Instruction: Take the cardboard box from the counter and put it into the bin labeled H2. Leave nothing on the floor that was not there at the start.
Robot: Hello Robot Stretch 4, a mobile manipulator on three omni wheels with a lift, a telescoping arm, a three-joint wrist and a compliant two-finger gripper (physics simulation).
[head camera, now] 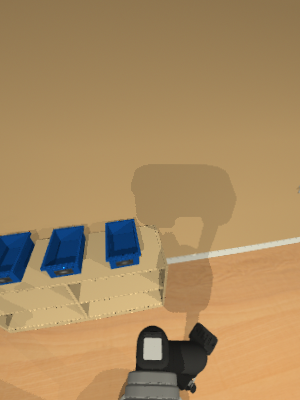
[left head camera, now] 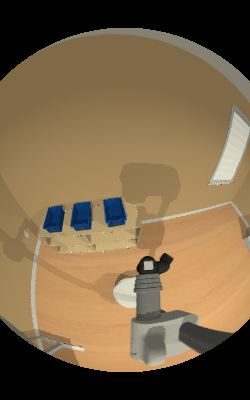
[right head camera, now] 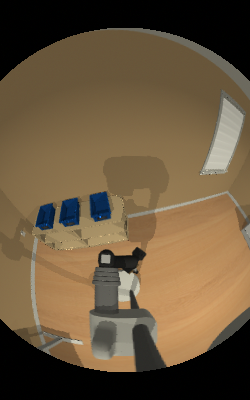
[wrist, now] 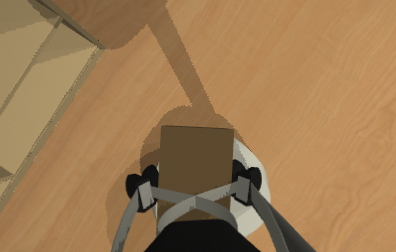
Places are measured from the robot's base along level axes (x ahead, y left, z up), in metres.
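Pixels of known places: gripper, fingertip midpoint: (wrist: 193,176); robot's base, link origin: (left head camera: 130,291) (right head camera: 122,284).
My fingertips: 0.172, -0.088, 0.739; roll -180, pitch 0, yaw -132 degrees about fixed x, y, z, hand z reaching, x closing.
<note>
Ahead of a thing's pixels: the offset from my fingertips to its middle, as dx, dy, dz.
My gripper (wrist: 193,176) is shut on the brown cardboard box {+0.004, -0.005, +0.024} (wrist: 196,155) in the wrist view, with a fingertip against each side of it. The box is held above the floor and the white robot base. In the head view the wrist hides the fingers and the box. Three blue bins {+0.626, +0.288, -0.097} (head camera: 122,243) {+0.554, +0.629, -0.097} (head camera: 64,251) {+0.482, +0.969, -0.097} (head camera: 14,257) stand in a row on the low shelf unit, ahead and left of the wrist. Each has a small dark label on its front, too small to read, so I cannot tell which is H2. The counter does not show.
The light wooden shelf unit (head camera: 150,235) (wrist: 75,100) stands against the tan wall; its right end is nearest the arm. A white panel (left head camera: 232,150) (right head camera: 225,135) is on the wall at the right. White legs (left head camera: 62,345) show at the lower left.
</note>
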